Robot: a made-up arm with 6 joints. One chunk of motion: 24 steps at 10 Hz.
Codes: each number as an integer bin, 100 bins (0 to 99) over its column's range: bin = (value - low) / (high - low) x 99, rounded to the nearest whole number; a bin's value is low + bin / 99 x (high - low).
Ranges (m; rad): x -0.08..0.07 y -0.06..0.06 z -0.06..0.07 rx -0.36..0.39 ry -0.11..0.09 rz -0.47..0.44
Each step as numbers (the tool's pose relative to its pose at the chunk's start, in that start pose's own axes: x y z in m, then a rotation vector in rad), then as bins.
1 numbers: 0.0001 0.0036 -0.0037 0.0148 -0.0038 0.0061
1 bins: 53 52 43 49 53 52
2 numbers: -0.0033 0.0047 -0.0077 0.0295 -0.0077 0.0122
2 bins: 51 53 40 51 51 52
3 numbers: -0.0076 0.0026 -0.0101 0.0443 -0.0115 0.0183
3 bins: 48 52 38 53 49 53
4 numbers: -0.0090 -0.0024 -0.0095 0.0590 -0.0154 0.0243
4 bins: 47 48 38 55 47 54
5 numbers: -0.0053 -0.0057 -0.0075 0.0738 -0.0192 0.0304
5 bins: 49 45 40 57 45 54
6 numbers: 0.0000 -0.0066 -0.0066 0.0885 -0.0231 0.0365
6 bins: 53 44 41 59 43 55
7 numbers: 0.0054 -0.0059 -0.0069 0.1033 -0.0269 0.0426
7 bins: 56 45 40 61 41 56
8 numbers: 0.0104 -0.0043 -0.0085 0.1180 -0.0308 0.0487
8 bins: 60 46 39 63 39 56
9 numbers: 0.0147 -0.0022 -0.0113 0.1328 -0.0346 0.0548
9 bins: 63 48 37 65 37 57
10 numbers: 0.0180 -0.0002 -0.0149 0.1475 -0.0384 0.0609
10 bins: 65 49 34 67 35 58
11 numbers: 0.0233 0.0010 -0.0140 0.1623 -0.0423 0.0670
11 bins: 68 50 35 69 34 58
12 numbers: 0.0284 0.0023 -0.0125 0.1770 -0.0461 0.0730
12 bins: 72 51 36 71 32 59
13 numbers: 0.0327 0.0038 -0.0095 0.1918 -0.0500 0.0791
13 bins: 74 53 38 73 30 60
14 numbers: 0.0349 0.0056 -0.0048 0.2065 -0.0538 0.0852
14 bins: 76 54 42 75 28 60
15 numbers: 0.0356 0.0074 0.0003 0.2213 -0.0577 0.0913
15 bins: 76 56 46 77 26 61
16 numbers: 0.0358 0.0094 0.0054 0.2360 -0.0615 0.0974
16 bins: 76 57 50 79 24 62
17 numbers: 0.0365 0.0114 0.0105 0.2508 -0.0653 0.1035
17 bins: 77 59 54 81 22 62
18 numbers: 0.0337 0.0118 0.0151 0.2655 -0.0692 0.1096
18 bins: 75 59 57 83 20 63
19 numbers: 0.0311 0.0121 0.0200 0.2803 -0.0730 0.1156
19 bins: 73 59 61 85 18 64
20 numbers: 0.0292 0.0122 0.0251 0.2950 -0.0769 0.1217
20 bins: 72 60 65 86 16 64
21 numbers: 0.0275 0.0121 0.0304 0.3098 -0.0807 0.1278
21 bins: 71 59 69 88 15 65
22 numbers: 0.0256 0.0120 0.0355 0.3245 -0.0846 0.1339
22 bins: 70 59 73 90 13 66
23 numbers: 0.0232 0.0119 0.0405 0.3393 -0.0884 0.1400
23 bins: 68 59 77 92 11 66
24 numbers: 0.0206 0.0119 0.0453 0.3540 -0.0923 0.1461
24 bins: 66 59 80 94 9 67
